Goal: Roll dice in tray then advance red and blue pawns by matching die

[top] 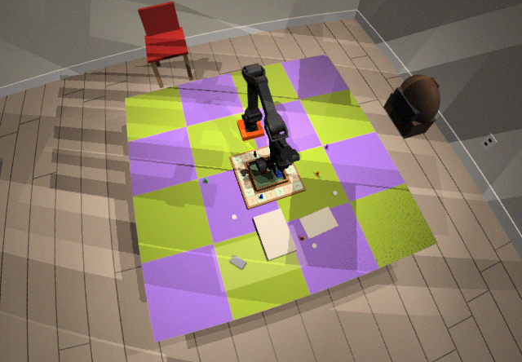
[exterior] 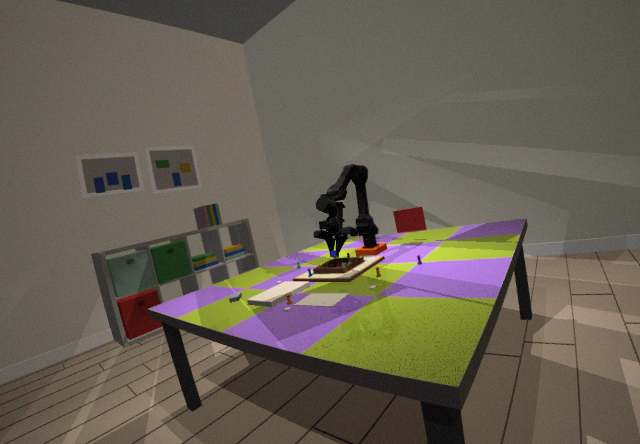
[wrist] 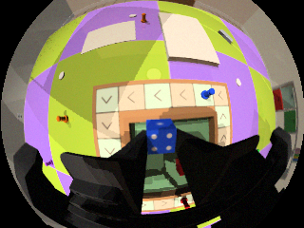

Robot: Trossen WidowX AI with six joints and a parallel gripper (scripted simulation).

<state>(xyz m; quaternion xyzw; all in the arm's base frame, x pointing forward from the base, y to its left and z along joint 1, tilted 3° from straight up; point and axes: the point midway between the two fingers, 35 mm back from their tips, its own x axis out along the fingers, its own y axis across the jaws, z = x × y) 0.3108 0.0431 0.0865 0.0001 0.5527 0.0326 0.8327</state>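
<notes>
My gripper tip is now 170 mm past the red pawn, 70 mm to the left of it and 50 mm above it. Also, from my gripper tip: blue pawn (60 mm ahead, 100 mm to the right, 50 mm below); cream card (240 mm ahead, 120 mm to the left, 80 mm below); green tray (50 mm behind, 40 mm to the right, 80 mm below).
</notes>
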